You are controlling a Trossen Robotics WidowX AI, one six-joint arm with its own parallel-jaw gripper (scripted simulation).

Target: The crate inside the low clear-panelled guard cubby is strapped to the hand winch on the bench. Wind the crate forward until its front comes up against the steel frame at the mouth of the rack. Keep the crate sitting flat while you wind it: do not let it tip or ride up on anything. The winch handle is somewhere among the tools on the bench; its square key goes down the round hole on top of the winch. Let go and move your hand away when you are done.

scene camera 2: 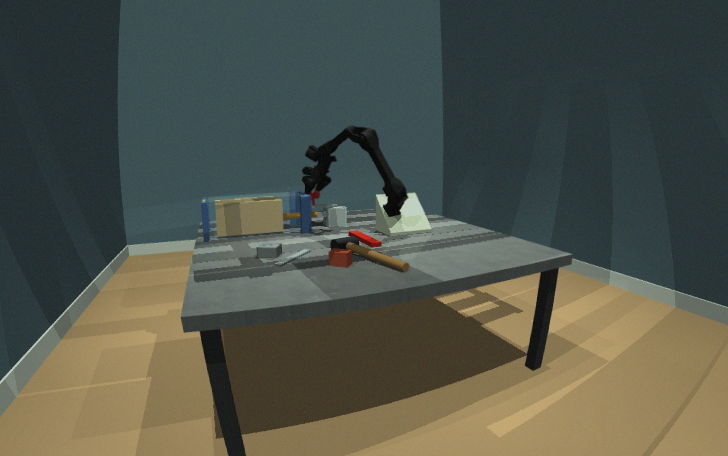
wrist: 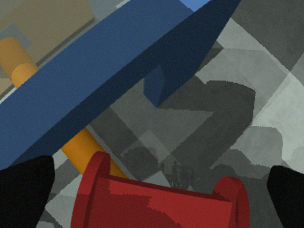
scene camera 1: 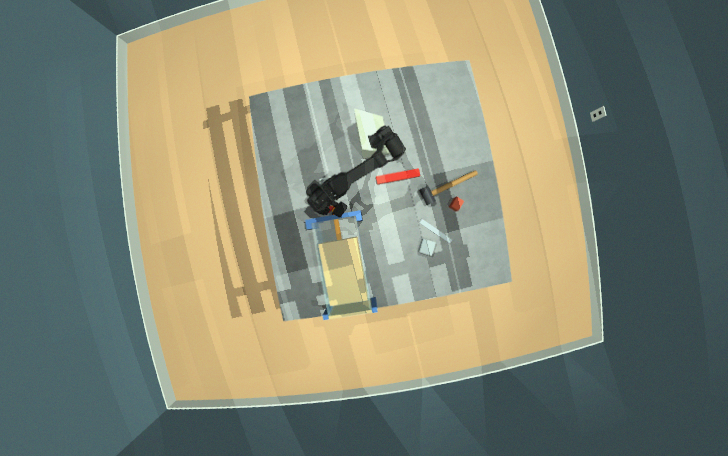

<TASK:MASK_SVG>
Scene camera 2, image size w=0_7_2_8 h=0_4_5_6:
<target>hammer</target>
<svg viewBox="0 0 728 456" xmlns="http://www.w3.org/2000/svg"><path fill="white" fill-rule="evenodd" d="M331 240L331 250L334 248L352 250L354 253L403 272L409 268L409 264L359 246L359 240L356 236Z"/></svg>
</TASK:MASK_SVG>
